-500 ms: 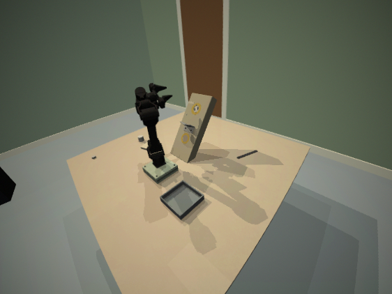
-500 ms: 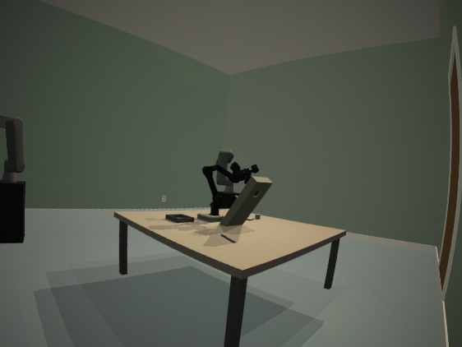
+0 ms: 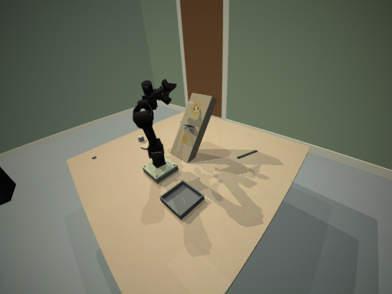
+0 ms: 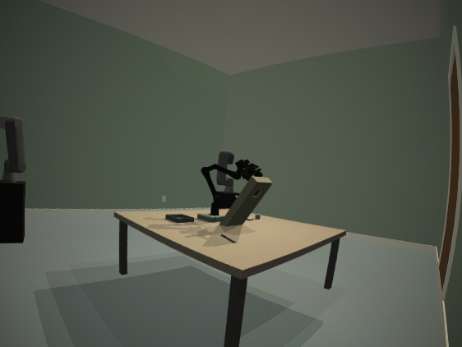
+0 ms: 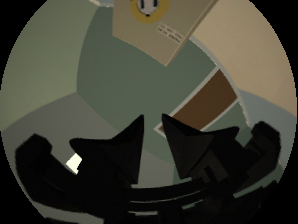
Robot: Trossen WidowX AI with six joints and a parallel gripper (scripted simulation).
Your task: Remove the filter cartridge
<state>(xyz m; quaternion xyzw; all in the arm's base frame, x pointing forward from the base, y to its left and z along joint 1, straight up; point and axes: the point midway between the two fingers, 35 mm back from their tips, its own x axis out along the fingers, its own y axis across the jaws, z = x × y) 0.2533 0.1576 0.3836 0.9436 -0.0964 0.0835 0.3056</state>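
The round filter cartridge is 7 cm ahead of my gripper tip, 12 cm to the right of it and 16 cm below it. Also, from my gripper tip: dark square tray 32 cm behind, 44 cm to the right, 42 cm below; grey block 23 cm behind, 28 cm to the left, 41 cm below.
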